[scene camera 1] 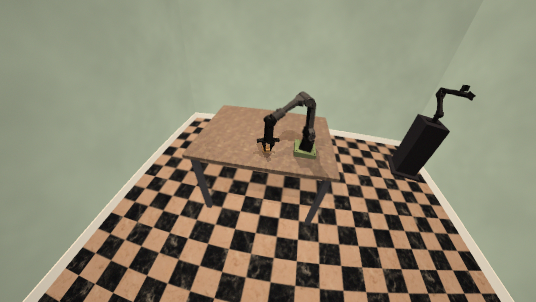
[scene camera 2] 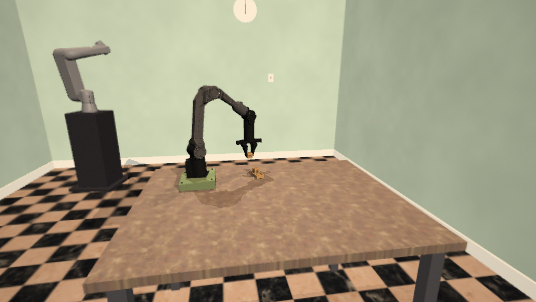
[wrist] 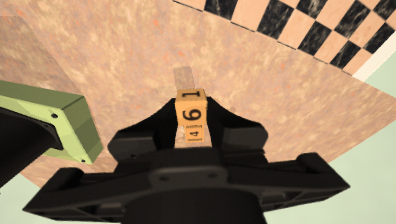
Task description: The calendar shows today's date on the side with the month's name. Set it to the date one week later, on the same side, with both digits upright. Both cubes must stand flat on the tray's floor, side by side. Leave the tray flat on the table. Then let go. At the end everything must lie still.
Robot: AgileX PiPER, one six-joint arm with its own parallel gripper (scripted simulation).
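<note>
A wooden date cube (wrist: 191, 104) can be seen, and so can the gripper (wrist: 191, 105).
</note>
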